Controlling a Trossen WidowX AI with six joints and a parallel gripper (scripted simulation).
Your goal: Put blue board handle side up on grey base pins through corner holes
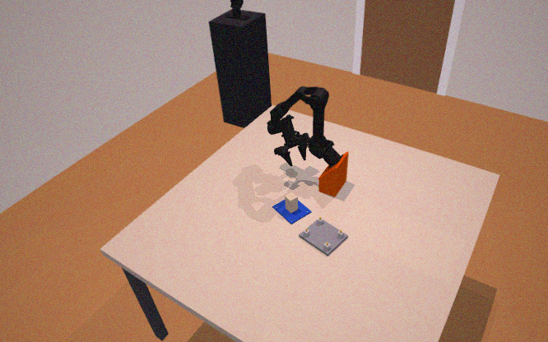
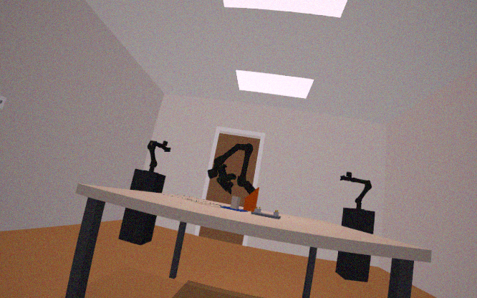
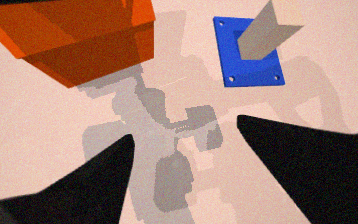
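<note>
The blue board is 19 cm ahead of my gripper tip, 7 cm to the left of it and 7 cm below it. Round my gripper tip: grey base: 27 cm ahead, 26 cm to the left, 9 cm below.
</note>
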